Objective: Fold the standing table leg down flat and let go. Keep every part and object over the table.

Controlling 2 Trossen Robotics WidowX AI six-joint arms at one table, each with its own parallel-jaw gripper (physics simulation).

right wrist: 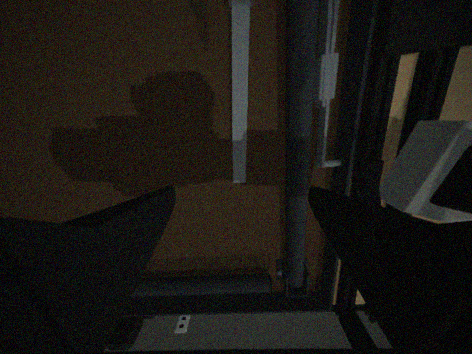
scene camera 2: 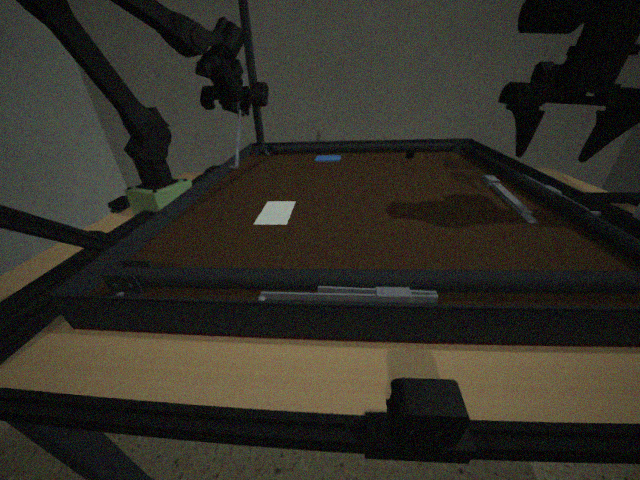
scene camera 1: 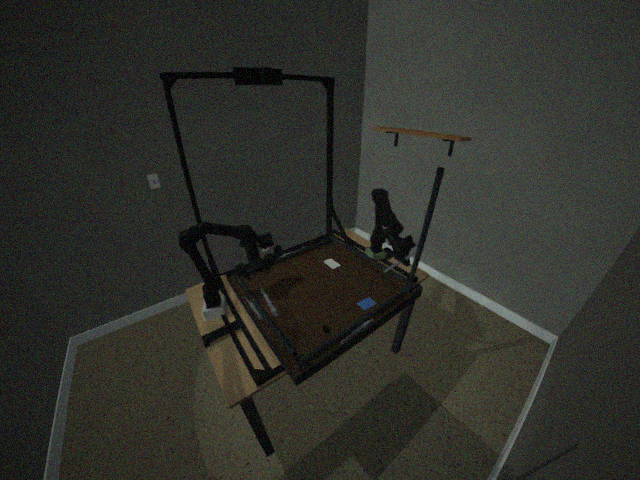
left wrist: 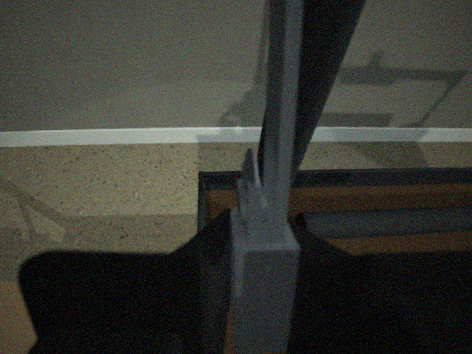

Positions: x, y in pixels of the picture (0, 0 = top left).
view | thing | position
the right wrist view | my right gripper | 242, 193
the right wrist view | brown table panel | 108, 108
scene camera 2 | my left gripper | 246, 114
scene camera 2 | my right gripper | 549, 159
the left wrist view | my left gripper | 247, 218
